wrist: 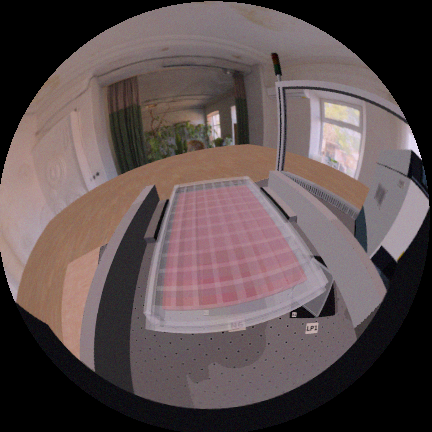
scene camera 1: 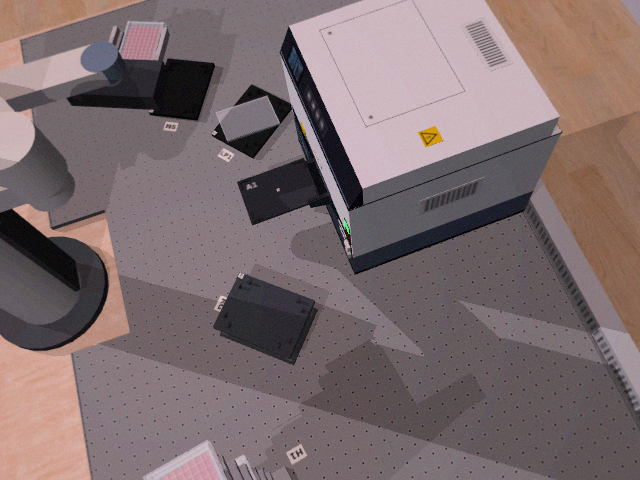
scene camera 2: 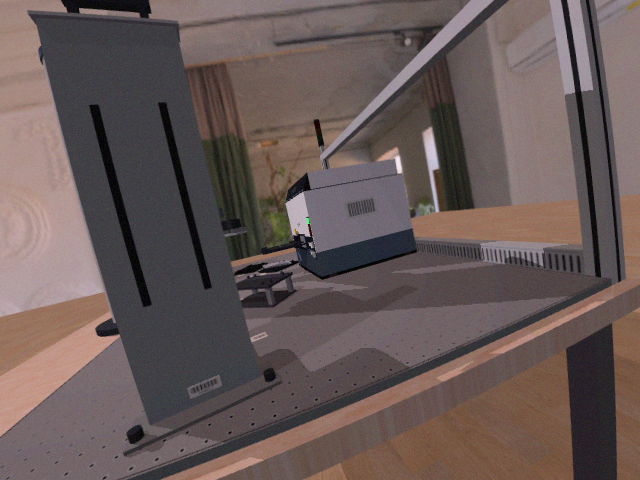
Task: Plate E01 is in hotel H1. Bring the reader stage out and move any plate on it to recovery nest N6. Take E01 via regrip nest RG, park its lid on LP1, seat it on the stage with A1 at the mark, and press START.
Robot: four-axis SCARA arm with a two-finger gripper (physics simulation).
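Frame: origin at the arm's base, x ahead, y left, z up, level; centimetres.
Where they show: gripper, fingertip midpoint: [wrist: 214, 184] [scene camera 1: 141, 30]; arm's base, link origin: [scene camera 1: 51, 293].
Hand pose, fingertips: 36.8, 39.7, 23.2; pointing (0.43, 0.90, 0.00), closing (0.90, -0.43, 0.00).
Observation:
Things, the pixels of their centre, and the offset from my fingertips, as dx, dy, dz. "*": a spot on its surface instead.
- pink-welled plate, body centre: [wrist: 221, 221] [scene camera 1: 140, 46] -1.4, -2.9, -1.3
- black nest N6, body centre: [wrist: 230, 276] [scene camera 1: 182, 87] [scene camera 2: 251, 268] +2.5, +0.5, -21.0
- reader stage, body centre: [scene camera 1: 285, 188] [scene camera 2: 284, 246] +17.5, -41.3, -9.8
- nest LP1, body centre: [scene camera 1: 252, 119] [wrist: 315, 282] [scene camera 2: 278, 265] +15.9, -14.7, -20.9
- Regrip nest RG, body centre: [scene camera 1: 266, 317] [scene camera 2: 260, 288] +5.7, -62.4, -18.4
- pink plate, surface spot: [scene camera 1: 192, 469] * -4.8, -90.5, +21.0
- hotel H1, body centre: [scene camera 2: 161, 211] -4.6, -98.8, +4.3
- white reader, body centre: [scene camera 1: 409, 128] [scene camera 2: 343, 218] +43.7, -40.6, -4.4
My gripper [scene camera 1: 136, 50] [wrist: 214, 184] is shut on a pink-welled plate [scene camera 1: 143, 37] [wrist: 225, 250], level and raised above the mat, beyond the black nest N6 [scene camera 1: 187, 90]. The plate's name cannot be read. The reader stage [scene camera 1: 294, 181] [scene camera 2: 279, 249] is out and bare, with A1 at its outer corner. A clear lid [scene camera 1: 248, 118] [wrist: 318, 285] lies askew over nest LP1 [scene camera 1: 253, 146]. Regrip nest RG [scene camera 1: 266, 317] [scene camera 2: 263, 281] is bare. A pink plate [scene camera 1: 192, 469] shows at hotel H1 [scene camera 2: 155, 206]; its name is not readable.
The white reader [scene camera 1: 413, 67] [scene camera 2: 356, 206] [wrist: 395, 210] stands beside LP1, with a green light at its front corner. The tall hotel hides much of the arm in the second scene view. A grey frame post [scene camera 2: 594, 155] [wrist: 281, 130] stands at the table's edge.

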